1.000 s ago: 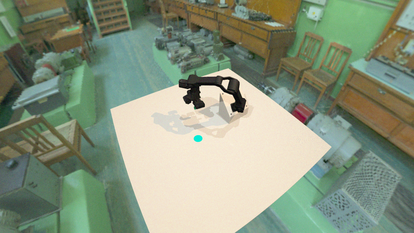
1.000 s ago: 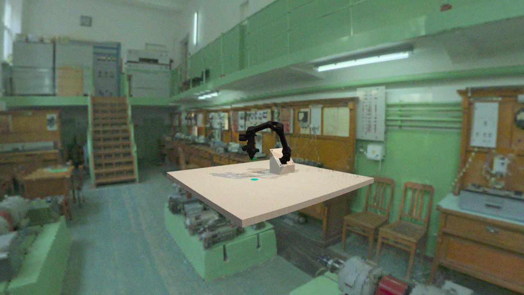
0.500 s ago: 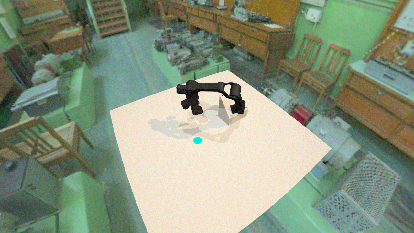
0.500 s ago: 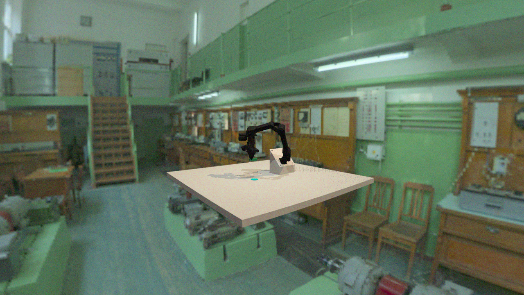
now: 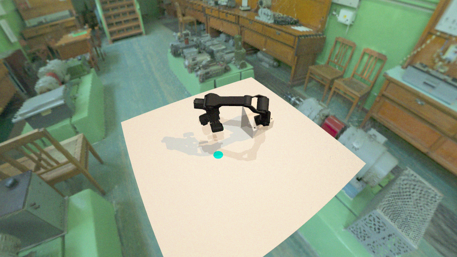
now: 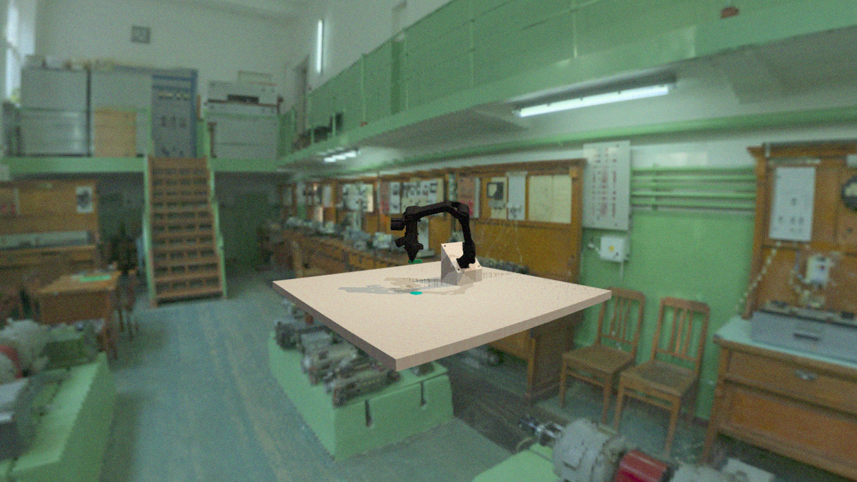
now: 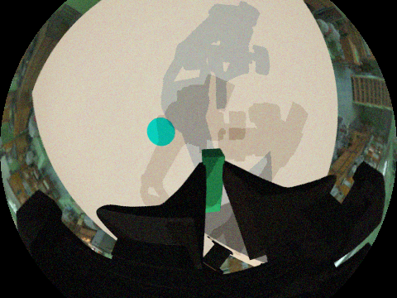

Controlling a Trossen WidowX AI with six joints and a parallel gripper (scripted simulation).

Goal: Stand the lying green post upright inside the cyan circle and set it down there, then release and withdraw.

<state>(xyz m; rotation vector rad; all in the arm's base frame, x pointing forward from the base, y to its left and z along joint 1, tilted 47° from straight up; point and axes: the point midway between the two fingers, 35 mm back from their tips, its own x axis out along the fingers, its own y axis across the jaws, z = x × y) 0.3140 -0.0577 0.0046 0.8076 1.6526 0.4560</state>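
Right now my gripper tip is 2 cm short of the cyan circle, 8 cm to the right of it and 14 cm above it. Also, from my gripper tip: small green post: 2 cm behind, 1 cm to the left.
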